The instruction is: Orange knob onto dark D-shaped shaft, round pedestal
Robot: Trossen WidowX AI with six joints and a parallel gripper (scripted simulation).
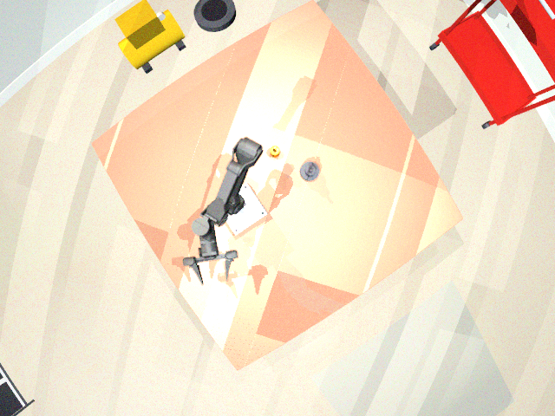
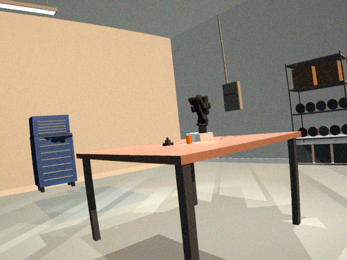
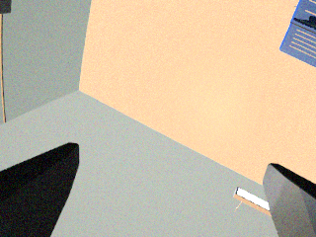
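The orange knob lies 46 cm ahead of my gripper tip, 28 cm below it and 27 cm to the left of it.
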